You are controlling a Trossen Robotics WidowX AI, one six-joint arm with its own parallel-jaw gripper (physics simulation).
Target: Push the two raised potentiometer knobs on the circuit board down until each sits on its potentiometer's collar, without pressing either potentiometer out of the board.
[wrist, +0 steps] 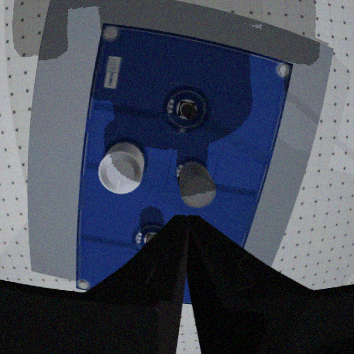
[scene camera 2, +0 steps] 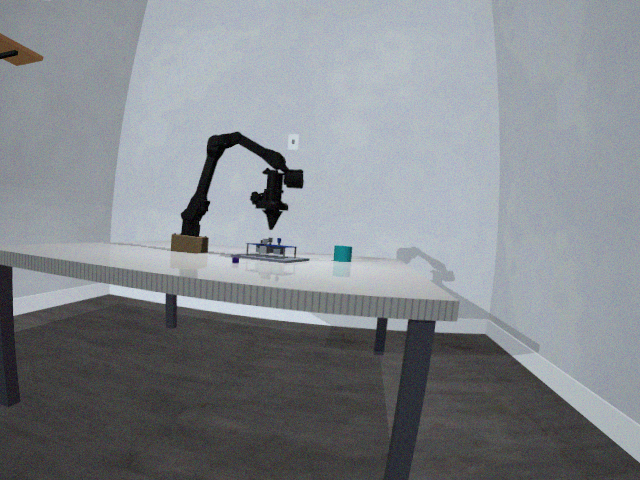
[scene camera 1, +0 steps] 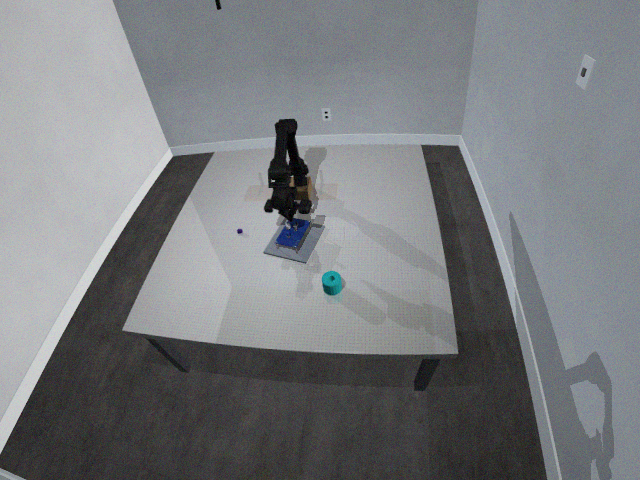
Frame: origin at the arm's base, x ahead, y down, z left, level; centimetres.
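Seen in the pictures: gripper, between the fingertips: (wrist: 185,226) (scene camera 2: 271,229) (scene camera 1: 291,221); arm's base, origin of its link: (scene camera 2: 189,235) (scene camera 1: 300,182).
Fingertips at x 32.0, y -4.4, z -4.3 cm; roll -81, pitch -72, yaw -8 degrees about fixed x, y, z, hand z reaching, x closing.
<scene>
Pixels of each thing's middle, then the offset from my fingertips to it. Level surfaces: height alone.
- white knob, middle of its body: (wrist: 119,172) dy +3.4, dx -1.6, dz -2.3 cm
- grey knob, middle of its body: (wrist: 195,184) dy +3.7, dx +0.0, dz +0.8 cm
- blue knob, middle of its body: (scene camera 2: 279,240) dy +3.6, dx +3.3, dz -2.3 cm
- teal cylinder, middle of its body: (scene camera 1: 331,283) (scene camera 2: 342,253) dy +7.5, dx +28.6, dz +13.0 cm
- table, height of its surface: dy +10.5 cm
- small purple object, middle of its body: (scene camera 2: 235,260) (scene camera 1: 239,231) dy +9.8, dx -8.9, dz -25.8 cm
The blue circuit board (scene camera 1: 283,241) (wrist: 220,80) stands on posts above a grey plate (scene camera 1: 311,244) (wrist: 52,175). In the wrist view, a white knob (wrist: 121,168) is at the left and a grey knob (wrist: 196,184) near the middle. A ringed shaft (wrist: 186,109) without a knob is at the top, and another ringed shaft (wrist: 150,237) is partly behind the left finger. In scene camera 2, a blue knob (scene camera 2: 279,240) stands above the board; it does not show in the wrist view. Knob heights above their collars are unclear. My gripper (scene camera 2: 271,228) (wrist: 185,226) is shut and empty, above the board.
A teal cylinder (scene camera 1: 331,283) (scene camera 2: 342,253) stands on the table (scene camera 1: 258,310) in front and to the right of the plate. A small purple object (scene camera 1: 239,230) (scene camera 2: 235,259) lies left of the plate in scene camera 1. The arm's tan base block (scene camera 1: 303,189) (scene camera 2: 189,243) is behind the board.
</scene>
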